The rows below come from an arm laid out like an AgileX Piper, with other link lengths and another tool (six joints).
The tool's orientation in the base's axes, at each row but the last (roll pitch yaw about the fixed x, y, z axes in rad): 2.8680 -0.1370 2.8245; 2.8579 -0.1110 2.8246; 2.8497 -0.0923 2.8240; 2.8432 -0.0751 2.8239; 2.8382 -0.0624 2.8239; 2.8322 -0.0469 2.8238; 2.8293 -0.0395 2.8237; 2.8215 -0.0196 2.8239; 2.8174 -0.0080 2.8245
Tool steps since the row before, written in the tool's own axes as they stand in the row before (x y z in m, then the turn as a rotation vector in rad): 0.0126 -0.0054 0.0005 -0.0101 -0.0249 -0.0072; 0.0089 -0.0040 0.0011 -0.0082 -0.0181 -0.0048; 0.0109 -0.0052 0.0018 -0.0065 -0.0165 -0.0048; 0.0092 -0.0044 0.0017 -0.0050 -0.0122 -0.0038; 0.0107 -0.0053 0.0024 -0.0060 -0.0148 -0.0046; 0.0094 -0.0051 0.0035 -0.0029 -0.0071 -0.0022; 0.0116 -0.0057 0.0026 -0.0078 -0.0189 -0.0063; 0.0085 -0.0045 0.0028 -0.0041 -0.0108 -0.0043; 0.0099 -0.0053 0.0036 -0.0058 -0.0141 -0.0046
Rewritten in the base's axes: -0.0137 -0.0008 -0.0002 0.0015 -0.0278 -0.0012; -0.0097 -0.0005 -0.0012 0.0019 -0.0203 -0.0014; -0.0120 -0.0008 -0.0022 0.0008 -0.0183 -0.0007; -0.0101 -0.0006 -0.0022 0.0007 -0.0137 -0.0003; -0.0117 -0.0007 -0.0032 0.0008 -0.0166 -0.0004; -0.0103 -0.0006 -0.0044 0.0004 -0.0080 -0.0002; -0.0126 -0.0007 -0.0038 0.0012 -0.0214 -0.0001; -0.0092 -0.0005 -0.0039 0.0003 -0.0123 0.0006; -0.0107 -0.0006 -0.0050 0.0009 -0.0159 -0.0002
